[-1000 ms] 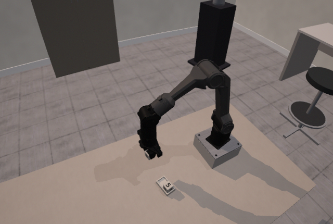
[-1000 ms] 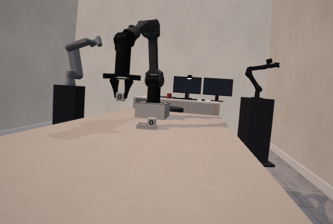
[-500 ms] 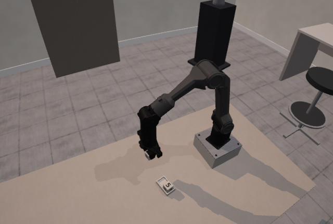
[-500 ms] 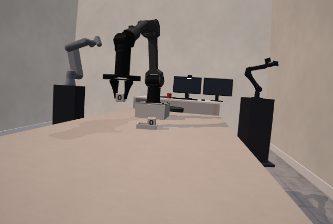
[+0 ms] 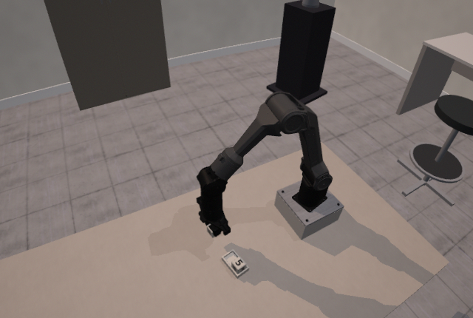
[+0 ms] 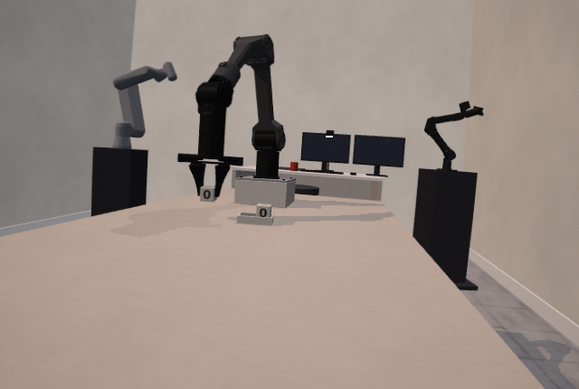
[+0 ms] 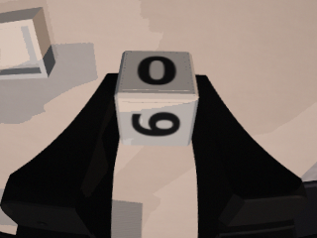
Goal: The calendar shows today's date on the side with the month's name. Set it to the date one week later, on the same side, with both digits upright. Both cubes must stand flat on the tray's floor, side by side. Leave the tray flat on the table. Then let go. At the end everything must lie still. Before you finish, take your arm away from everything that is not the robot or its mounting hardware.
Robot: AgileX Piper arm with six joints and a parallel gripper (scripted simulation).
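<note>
The tray is 11 cm to the left of my hand and 5 cm below it. From my hand the other things lie so: white number cube right at my hand.
</note>
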